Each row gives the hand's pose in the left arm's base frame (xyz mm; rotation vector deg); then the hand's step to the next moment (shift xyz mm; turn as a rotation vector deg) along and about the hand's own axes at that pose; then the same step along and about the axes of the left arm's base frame.
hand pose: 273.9 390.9 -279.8 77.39 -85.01 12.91
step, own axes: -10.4 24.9 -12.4 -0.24 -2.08 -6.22
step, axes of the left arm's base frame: -15.3 23.7 9.2 5.08 3.92 1.39
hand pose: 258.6 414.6 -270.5 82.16 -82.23 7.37
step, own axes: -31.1 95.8 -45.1 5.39 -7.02 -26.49
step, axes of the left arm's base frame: -57.3 78.3 52.5 21.96 12.93 11.43
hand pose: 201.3 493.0 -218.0 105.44 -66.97 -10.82
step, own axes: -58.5 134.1 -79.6 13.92 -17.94 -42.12
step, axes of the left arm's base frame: -73.3 77.2 128.1 42.12 17.27 14.75
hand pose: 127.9 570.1 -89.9 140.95 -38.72 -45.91
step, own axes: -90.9 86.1 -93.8 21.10 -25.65 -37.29
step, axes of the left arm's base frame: -31.1 11.3 152.9 46.49 17.78 4.03
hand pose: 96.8 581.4 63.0 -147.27 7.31 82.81
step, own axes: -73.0 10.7 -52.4 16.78 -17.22 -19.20
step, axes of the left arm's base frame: 4.0 -22.6 87.5 27.69 13.18 -2.48
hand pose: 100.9 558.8 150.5 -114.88 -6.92 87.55
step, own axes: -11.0 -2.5 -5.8 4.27 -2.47 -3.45
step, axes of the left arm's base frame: 2.3 -5.0 11.4 5.21 2.39 -1.83
